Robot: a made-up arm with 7 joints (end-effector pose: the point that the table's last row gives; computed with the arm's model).
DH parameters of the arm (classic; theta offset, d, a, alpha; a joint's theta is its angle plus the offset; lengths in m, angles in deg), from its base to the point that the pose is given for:
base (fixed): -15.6 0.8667 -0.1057 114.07
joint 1: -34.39 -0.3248 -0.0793 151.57
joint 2: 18.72 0 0.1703 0
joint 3: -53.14 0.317 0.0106 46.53
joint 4: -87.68 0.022 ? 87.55
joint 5: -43.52 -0.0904 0.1 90
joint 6: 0 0.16 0.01 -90
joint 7: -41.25 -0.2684 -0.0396 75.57
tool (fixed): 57.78 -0.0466 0 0
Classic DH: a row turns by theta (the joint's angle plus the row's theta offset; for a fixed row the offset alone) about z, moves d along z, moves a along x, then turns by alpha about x.
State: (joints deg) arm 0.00 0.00 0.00 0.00 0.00 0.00 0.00
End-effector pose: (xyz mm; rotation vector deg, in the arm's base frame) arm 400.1 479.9 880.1 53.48 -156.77 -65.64
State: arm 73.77 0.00 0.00 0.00 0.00 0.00 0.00
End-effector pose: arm 297.0 294.4 1342.3 -30.07 116.50 1.45
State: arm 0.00 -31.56 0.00 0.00 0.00 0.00 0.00
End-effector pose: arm 411.3 479.9 1160.2 -61.51 134.57 43.15
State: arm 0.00 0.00 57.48 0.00 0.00 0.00 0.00
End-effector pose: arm 199.1 479.9 573.5 12.26 -108.83 -66.59
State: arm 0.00 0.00 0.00 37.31 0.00 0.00 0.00
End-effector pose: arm 379.3 652.3 715.2 61.95 -116.54 -60.79
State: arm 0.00 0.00 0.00 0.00 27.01 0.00 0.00
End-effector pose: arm 400.0 446.5 941.0 49.21 -160.81 -26.08
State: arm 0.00 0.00 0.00 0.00 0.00 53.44 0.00
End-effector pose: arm 278.8 259.0 880.1 20.97 151.45 55.29
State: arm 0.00 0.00 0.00 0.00 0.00 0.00 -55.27
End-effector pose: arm 400.0 430.6 854.3 -45.62 101.59 122.60
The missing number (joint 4, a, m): 0.0776
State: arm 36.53 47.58 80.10 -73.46 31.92 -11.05 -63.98
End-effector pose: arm 111.1 184.6 864.0 -48.52 -149.04 -66.89
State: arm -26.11 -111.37 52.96 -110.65 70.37 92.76 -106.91
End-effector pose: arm -316.9 739.6 885.4 22.06 -6.40 -54.95
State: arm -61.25 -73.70 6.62 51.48 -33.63 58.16 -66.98
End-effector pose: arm 276.0 655.0 785.2 23.61 70.22 163.61
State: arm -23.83 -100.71 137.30 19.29 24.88 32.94 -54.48
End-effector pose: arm 285.4 416.7 827.9 -2.86 -111.30 -91.05
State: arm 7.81 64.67 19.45 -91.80 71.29 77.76 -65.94
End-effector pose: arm -142.3 635.6 1347.1 -4.61 117.85 -60.79
